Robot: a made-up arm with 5 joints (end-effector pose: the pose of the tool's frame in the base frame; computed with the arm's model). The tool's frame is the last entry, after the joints.
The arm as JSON. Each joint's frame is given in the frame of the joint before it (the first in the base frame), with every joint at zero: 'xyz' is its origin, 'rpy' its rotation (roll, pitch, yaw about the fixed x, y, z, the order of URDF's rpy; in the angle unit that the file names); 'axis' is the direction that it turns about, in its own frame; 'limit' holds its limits. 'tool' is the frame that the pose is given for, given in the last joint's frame.
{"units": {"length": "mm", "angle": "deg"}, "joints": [
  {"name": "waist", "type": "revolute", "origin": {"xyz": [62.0, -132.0, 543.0], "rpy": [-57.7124, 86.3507, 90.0]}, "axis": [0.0, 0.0, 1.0], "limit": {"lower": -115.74, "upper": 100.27}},
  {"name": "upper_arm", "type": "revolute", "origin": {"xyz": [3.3, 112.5, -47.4], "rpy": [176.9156, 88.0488, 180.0]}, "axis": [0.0, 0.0, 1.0], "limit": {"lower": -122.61, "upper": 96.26}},
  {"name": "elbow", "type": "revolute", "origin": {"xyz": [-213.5, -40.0, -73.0], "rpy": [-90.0, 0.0, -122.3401]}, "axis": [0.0, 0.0, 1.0], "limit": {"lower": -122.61, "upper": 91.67}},
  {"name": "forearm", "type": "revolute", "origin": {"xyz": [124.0, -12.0, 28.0], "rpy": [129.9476, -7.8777, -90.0]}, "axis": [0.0, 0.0, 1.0], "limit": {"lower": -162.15, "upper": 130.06}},
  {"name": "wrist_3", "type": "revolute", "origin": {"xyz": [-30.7, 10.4, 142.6], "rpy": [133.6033, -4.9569, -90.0]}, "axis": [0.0, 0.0, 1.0], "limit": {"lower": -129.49, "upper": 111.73}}
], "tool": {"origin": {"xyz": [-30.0, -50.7, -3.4], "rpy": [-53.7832, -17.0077, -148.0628]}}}
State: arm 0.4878 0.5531 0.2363 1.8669 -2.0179
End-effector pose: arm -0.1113 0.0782 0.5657 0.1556 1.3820 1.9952
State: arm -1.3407 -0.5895 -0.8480 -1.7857 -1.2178
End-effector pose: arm -0.0611 -0.1208 0.2883 -1.0516 0.3012 -0.2462
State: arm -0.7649 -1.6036 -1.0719 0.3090 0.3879
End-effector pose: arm -0.0577 -0.3651 0.3208 -1.9190 -2.1708 -0.4403
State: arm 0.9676 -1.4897 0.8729 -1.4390 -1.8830
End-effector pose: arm -0.0551 -0.3129 0.8236 -2.0930 1.0573 1.6897
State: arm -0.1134 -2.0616 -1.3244 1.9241 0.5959
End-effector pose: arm 0.0018 -0.4875 0.5269 0.1658 2.2819 1.2800
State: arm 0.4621 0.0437 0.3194 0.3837 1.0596
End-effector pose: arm -0.1513 -0.0192 0.5978 -1.4474 -0.0015 1.0236
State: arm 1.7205 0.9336 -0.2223 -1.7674 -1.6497
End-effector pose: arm -0.0405 -0.1054 0.4973 1.5535 -1.3414 1.3461
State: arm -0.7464 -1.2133 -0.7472 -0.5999 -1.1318
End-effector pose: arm -0.0990 -0.3358 0.3914 -1.3384 -0.9179 -0.9428
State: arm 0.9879 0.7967 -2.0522 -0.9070 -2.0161
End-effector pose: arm 0.0570 0.0479 0.5406 0.9333 0.5838 0.3716
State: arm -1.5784 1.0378 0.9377 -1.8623 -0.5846
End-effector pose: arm 0.0216 -0.1549 0.7369 1.5765 -0.6086 0.5253
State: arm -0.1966 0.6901 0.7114 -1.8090 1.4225
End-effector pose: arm -0.0254 -0.0158 0.6424 1.3637 -1.1510 0.9458
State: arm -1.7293 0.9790 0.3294 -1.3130 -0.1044
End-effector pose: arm 0.0096 -0.1424 0.6906 1.3463 -0.2998 0.2416
